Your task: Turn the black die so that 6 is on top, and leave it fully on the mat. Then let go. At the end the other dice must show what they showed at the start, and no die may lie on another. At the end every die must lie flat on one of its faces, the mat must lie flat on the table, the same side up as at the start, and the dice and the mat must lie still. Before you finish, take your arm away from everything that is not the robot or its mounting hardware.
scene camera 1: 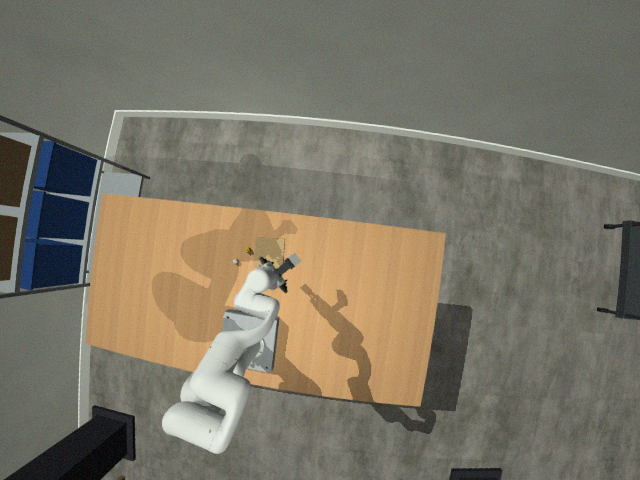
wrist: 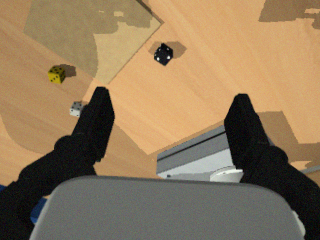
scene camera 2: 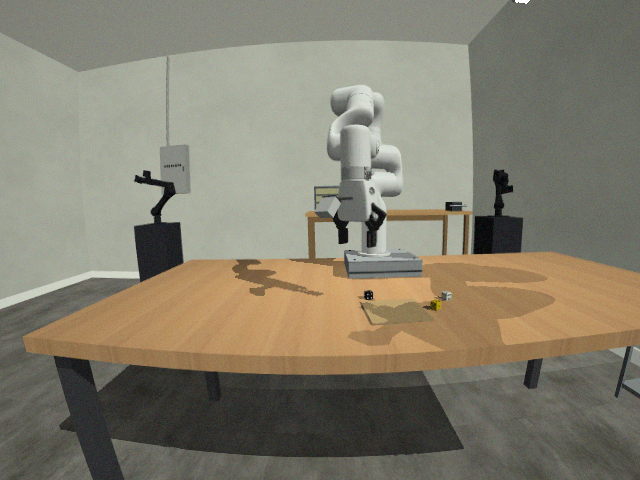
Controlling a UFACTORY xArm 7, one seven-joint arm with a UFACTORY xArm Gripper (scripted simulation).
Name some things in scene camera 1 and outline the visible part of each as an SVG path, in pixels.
A tan mat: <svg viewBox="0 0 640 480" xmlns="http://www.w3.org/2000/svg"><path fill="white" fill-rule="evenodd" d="M256 237L254 266L262 266L259 260L260 257L274 262L275 268L283 264L285 239Z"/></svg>
